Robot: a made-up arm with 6 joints.
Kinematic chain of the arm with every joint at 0, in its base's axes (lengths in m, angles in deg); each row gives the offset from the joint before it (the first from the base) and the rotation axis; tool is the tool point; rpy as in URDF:
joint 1: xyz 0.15 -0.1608 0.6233 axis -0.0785 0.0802 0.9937
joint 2: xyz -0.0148 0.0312 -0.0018 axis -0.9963 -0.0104 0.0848
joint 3: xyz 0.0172 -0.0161 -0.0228 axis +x
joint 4: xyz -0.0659 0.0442 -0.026 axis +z
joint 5: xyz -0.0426 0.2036 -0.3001 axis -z
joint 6: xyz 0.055 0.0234 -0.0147 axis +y
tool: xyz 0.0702 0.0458 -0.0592 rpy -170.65 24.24 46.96
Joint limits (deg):
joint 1: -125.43..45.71
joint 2: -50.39..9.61
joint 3: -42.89..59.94
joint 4: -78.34..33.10
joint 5: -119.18..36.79
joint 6: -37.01..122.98
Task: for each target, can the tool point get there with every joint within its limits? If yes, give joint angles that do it. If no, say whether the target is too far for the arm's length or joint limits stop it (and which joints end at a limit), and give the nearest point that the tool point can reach.
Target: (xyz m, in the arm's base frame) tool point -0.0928 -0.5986 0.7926
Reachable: no: joint limits stop it (at a limit: joint 1, joint 2, joint 3, joint 4, joint 6) | nearest point 0.1612 -0.5679 0.8808 | short by 0.271 m
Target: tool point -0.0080 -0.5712 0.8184
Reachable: no: joint limits stop it (at a limit: joint 1, joint 2, joint 3, joint 4, joint 6) | nearest point 0.1606 -0.5672 0.8825 | short by 0.180 m
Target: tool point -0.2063 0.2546 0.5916
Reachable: yes | joints 32.18 -37.51 14.01 -4.52 1.02 107.22
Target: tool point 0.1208 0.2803 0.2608
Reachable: yes | joints 15.68 -5.65 4.31 -34.95 -64.82 -4.67
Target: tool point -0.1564 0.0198 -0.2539
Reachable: no: too far | nearest point -0.0609 -0.0353 0.0643 | short by 0.337 m
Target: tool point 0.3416 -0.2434 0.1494
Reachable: yes | joints -55.78 -4.16 -21.75 -58.94 14.56 71.26
